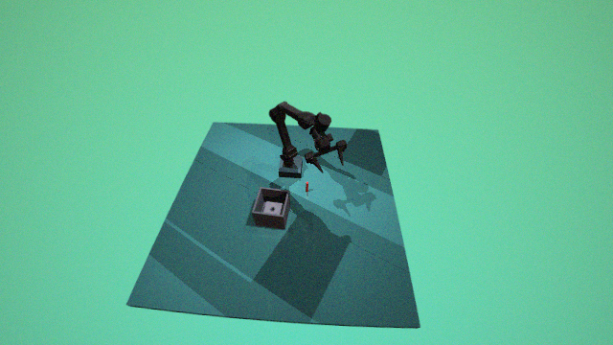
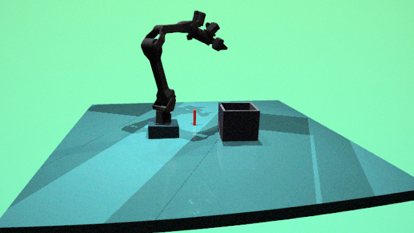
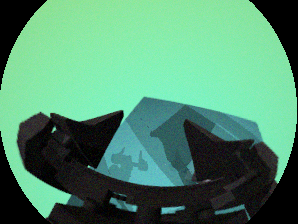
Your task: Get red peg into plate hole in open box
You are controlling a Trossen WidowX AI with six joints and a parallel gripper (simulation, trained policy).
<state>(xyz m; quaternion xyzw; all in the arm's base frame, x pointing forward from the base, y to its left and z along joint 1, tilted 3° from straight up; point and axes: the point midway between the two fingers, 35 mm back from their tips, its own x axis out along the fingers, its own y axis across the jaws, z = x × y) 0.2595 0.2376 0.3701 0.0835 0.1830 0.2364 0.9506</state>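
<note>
The red peg is 15 cm behind my gripper tip, 13 cm to the right of it and 35 cm below it. Round my gripper tip: plate: 4 cm ahead, 29 cm to the right, 35 cm below.
</note>
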